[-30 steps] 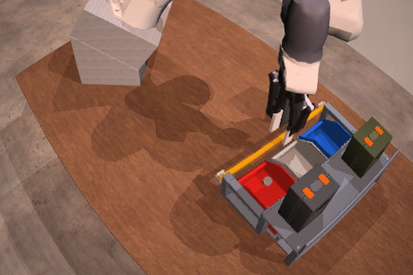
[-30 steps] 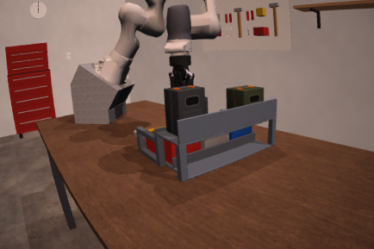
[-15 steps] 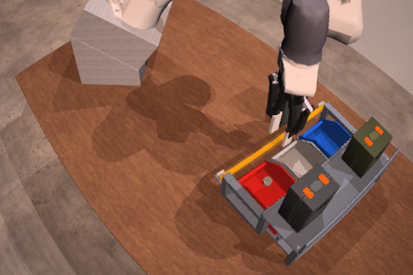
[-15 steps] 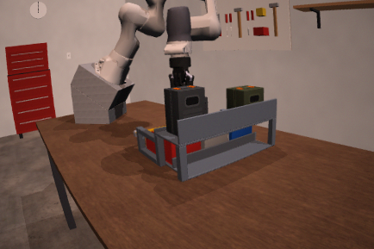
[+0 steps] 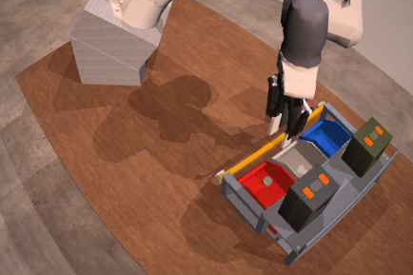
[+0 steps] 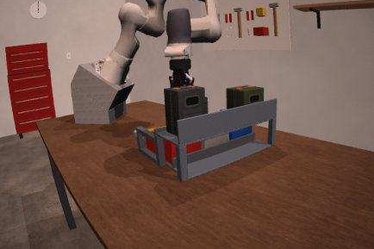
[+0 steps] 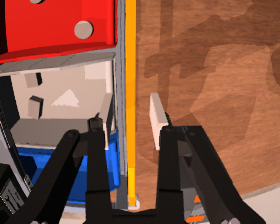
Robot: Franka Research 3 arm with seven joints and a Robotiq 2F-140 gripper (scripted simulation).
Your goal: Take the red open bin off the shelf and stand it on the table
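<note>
My gripper is now 30 mm above the yellow bar. The rest, counted from my hand: blue bin (100 mm ahead, 120 mm to the left, 50 mm below); then red bin (110 mm ahead, 110 mm to the right, 50 mm below); then white bin (110 mm ahead, 50 mm below).
</note>
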